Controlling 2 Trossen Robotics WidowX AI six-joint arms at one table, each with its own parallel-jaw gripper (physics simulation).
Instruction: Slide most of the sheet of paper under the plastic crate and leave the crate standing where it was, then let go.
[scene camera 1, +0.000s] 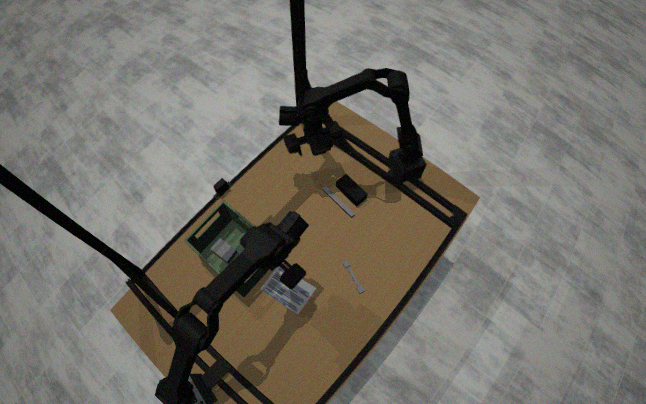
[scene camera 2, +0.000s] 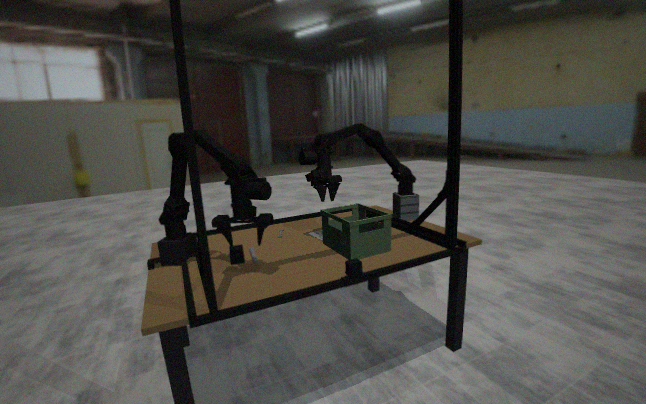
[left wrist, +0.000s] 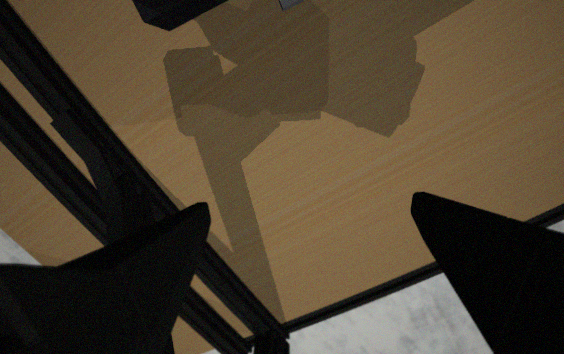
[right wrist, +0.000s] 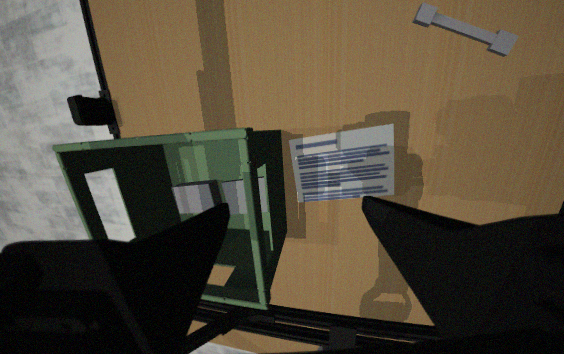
Scene:
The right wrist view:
my right gripper: 295, 206
green plastic crate: 145, 168
printed sheet of paper: 350, 164, on the table
small grey wrench: 501, 43, on the table

